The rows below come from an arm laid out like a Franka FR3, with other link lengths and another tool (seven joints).
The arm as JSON. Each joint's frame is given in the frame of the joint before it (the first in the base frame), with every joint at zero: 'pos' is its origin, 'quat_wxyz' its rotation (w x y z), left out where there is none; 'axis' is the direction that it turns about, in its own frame. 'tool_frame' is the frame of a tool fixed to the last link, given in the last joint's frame.
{
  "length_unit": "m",
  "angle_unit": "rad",
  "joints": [
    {
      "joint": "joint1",
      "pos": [
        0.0,
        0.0,
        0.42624
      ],
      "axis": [
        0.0,
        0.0,
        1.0
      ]
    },
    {
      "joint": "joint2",
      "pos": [
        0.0,
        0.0,
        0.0
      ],
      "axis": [
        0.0,
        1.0,
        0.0
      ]
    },
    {
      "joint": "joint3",
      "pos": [
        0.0,
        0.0,
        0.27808
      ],
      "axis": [
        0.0,
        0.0,
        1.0
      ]
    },
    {
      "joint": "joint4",
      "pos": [
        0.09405,
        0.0,
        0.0
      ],
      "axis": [
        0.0,
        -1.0,
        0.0
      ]
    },
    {
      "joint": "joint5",
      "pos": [
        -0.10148,
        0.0,
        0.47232
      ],
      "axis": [
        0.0,
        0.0,
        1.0
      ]
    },
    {
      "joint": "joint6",
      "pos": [
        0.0,
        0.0,
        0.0
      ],
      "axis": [
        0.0,
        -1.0,
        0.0
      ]
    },
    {
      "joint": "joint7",
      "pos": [
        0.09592,
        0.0,
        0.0
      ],
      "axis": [
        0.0,
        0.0,
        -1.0
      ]
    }
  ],
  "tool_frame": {
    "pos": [
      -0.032,
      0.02,
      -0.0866
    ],
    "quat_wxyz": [
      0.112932,
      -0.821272,
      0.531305,
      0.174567
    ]
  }
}
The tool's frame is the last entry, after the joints.
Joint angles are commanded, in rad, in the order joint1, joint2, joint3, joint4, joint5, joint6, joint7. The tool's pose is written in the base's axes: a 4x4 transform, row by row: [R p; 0 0 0 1], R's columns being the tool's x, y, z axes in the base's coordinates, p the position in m. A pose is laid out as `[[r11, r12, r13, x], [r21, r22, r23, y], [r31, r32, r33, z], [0, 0, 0, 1]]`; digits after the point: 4 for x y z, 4 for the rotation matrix.
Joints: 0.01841, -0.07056, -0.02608, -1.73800, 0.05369, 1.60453, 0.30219
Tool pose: [[0.0724, -0.9923, -0.1004, 0.6203], [-0.8838, -0.1105, 0.4547, 0.0279], [-0.4623, 0.0559, -0.8850, 0.6765], [0, 0, 0, 1]]
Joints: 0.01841, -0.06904, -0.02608, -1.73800, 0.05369, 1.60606, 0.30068
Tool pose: [[0.0737, -0.9922, -0.1010, 0.6207], [-0.8836, -0.1119, 0.4546, 0.0279], [-0.4623, 0.0558, -0.8849, 0.6756], [0, 0, 0, 1]]
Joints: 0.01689, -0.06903, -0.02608, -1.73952, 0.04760, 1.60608, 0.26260
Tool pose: [[0.1066, -0.9874, -0.1173, 0.6196], [-0.8820, -0.1483, 0.4473, 0.0255], [-0.4591, 0.0558, -0.8866, 0.6746], [0, 0, 0, 1]]
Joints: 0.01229, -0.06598, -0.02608, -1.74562, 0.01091, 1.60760, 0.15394
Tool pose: [[0.1993, -0.9655, -0.1673, 0.6173], [-0.8785, -0.2517, 0.4060, 0.0167], [-0.4342, 0.0661, -0.8984, 0.6686], [0, 0, 0, 1]]
